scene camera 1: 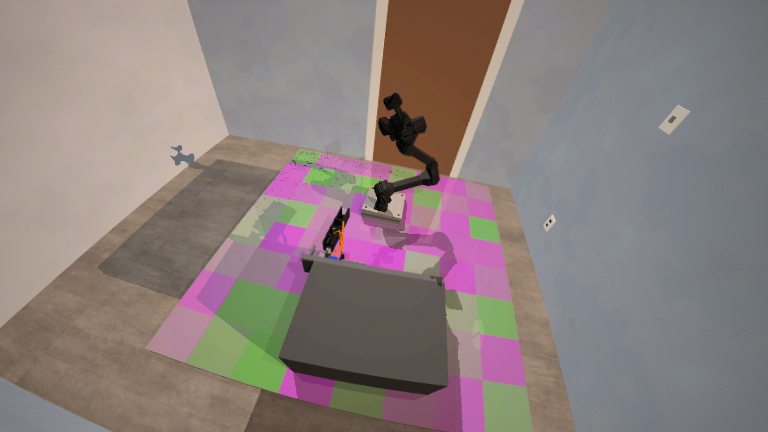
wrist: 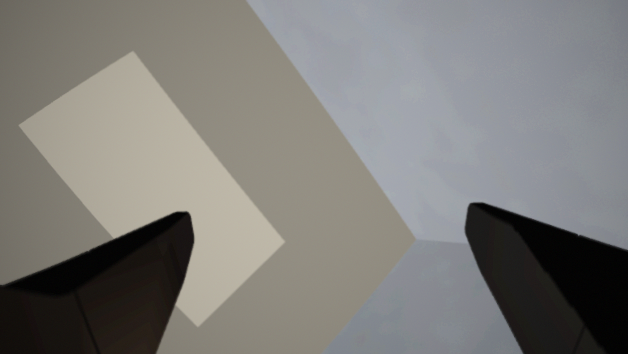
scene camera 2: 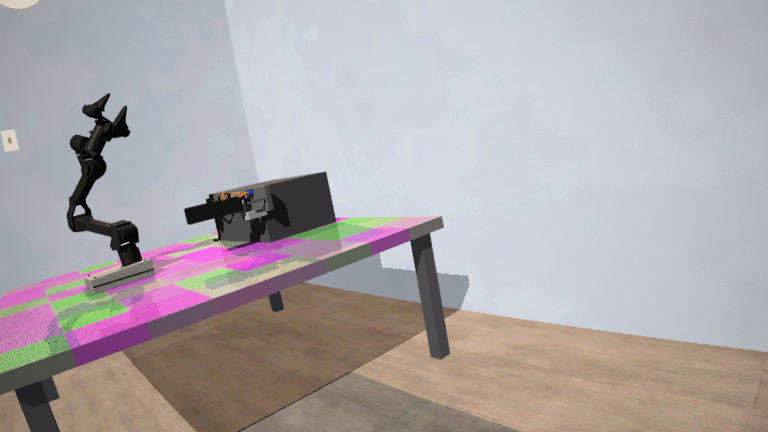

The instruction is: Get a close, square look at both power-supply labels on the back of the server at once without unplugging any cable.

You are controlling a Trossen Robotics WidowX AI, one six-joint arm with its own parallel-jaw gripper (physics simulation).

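Frame: origin at the arm's base, x ahead, y right, z down, level; centimetres.
Where they show: gripper, fingertip midpoint: (scene camera 1: 400, 103) (wrist: 330, 222) (scene camera 2: 117, 99); arm's base at its link origin: (scene camera 1: 381, 206) (scene camera 2: 131, 263).
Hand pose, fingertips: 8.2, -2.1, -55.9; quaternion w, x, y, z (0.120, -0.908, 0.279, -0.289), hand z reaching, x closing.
Note:
Things, the pixels of their top centre, and the offset from my fingertips, as dx, dy, dz.
- blue plug at its top centre: (scene camera 1: 329, 259) (scene camera 2: 251, 190) +37.9, +12.2, +40.8
- black arm-like bar at its top centre: (scene camera 2: 214, 197) (scene camera 1: 336, 222) +22.0, +15.2, +40.1
The server, a dark grey box (scene camera 1: 370, 322) (scene camera 2: 303, 206), stands on the table, its back side facing the arm's base. Orange cables (scene camera 1: 342, 239) (scene camera 2: 233, 193) and a blue plug (scene camera 1: 332, 257) (scene camera 2: 249, 192) show at its back, beside a black arm-like bar (scene camera 1: 334, 231) (scene camera 2: 206, 211) that sticks out towards the arm. The power-supply labels cannot be made out in any view. My gripper (scene camera 2: 117, 100) (wrist: 330, 222) is open and empty, high above the table on the base's side, apart from the server. It points upward; the wrist view shows ceiling and walls between the fingers.
The arm's pale base plate (scene camera 1: 394, 214) (scene camera 2: 120, 276) stands on the pink and green checkered table (scene camera 1: 268, 311) (scene camera 2: 300, 274). The black bar and the cables stand out from the server between it and the base. A brown door (scene camera 1: 440, 64) is behind the arm.

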